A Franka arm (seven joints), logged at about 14 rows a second.
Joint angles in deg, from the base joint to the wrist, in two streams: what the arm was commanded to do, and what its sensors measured. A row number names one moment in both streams.
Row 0, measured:
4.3, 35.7, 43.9, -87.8, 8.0, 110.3, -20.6
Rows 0 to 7, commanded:
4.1, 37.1, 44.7, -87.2, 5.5, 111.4, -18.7
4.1, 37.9, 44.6, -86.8, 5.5, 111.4, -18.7
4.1, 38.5, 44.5, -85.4, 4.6, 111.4, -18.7
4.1, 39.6, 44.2, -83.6, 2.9, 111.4, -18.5
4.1, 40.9, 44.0, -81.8, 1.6, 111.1, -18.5
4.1, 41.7, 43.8, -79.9, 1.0, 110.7, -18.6
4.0, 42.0, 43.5, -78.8, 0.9, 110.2, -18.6
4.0, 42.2, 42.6, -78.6, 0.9, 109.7, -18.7
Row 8, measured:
3.6, 39.2, 43.1, -82.6, 3.0, 110.7, -20.1
